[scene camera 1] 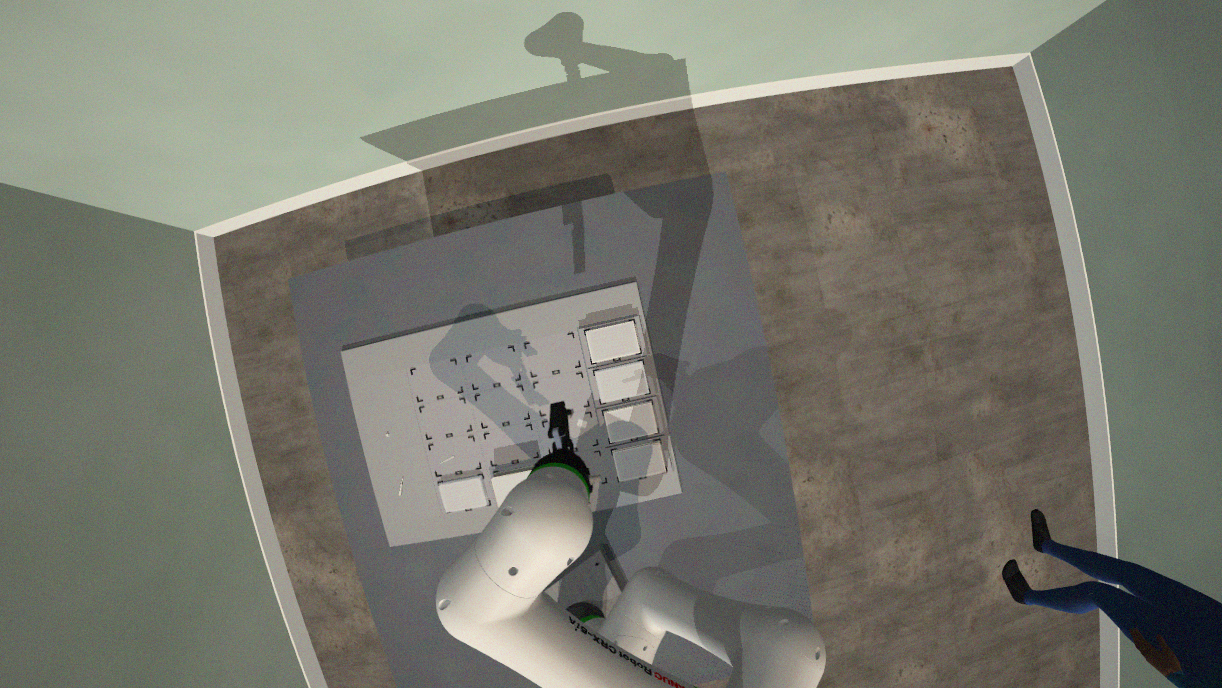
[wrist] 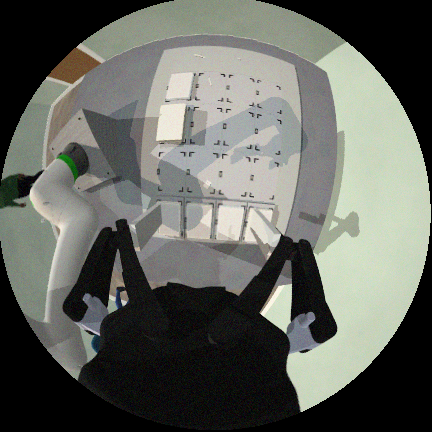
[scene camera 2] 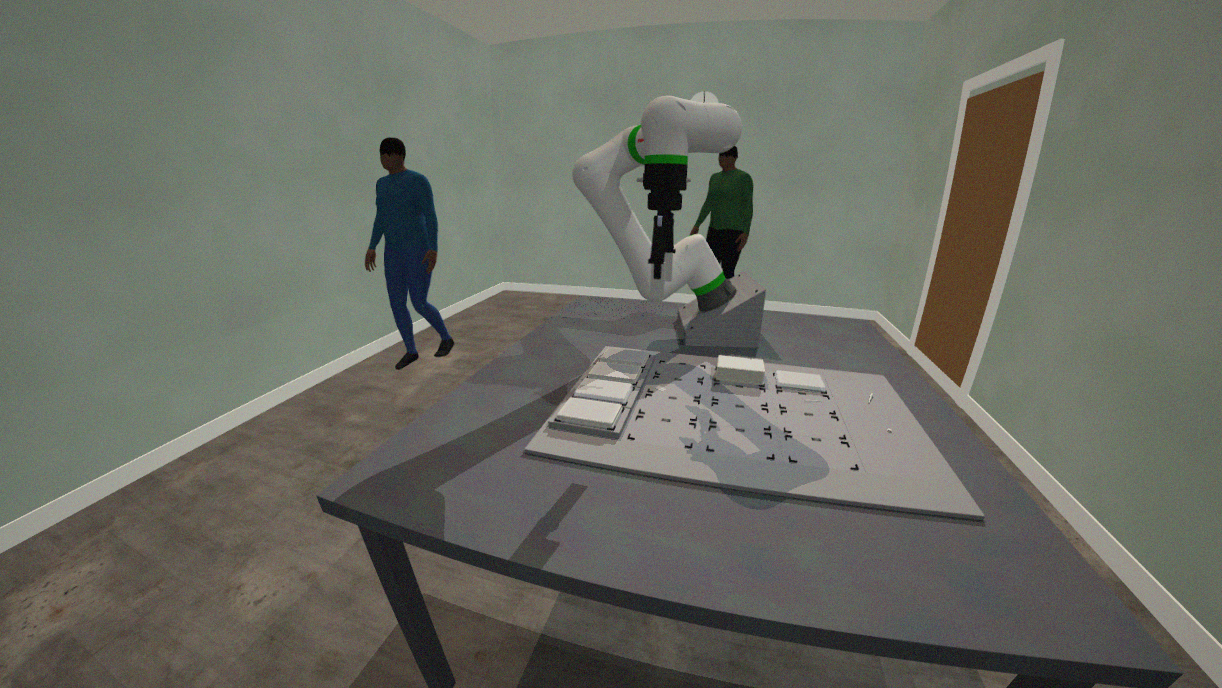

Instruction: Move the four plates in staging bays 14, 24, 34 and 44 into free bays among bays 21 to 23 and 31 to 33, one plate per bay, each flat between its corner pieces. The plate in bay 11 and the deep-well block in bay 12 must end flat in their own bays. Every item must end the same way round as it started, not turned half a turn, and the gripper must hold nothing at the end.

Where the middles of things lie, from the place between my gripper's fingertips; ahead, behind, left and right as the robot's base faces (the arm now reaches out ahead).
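Labels:
Relative to the deep-well block (scene camera 2: 731, 369), my hand is 210 mm to the right of it, 130 mm past it and 250 mm above it.

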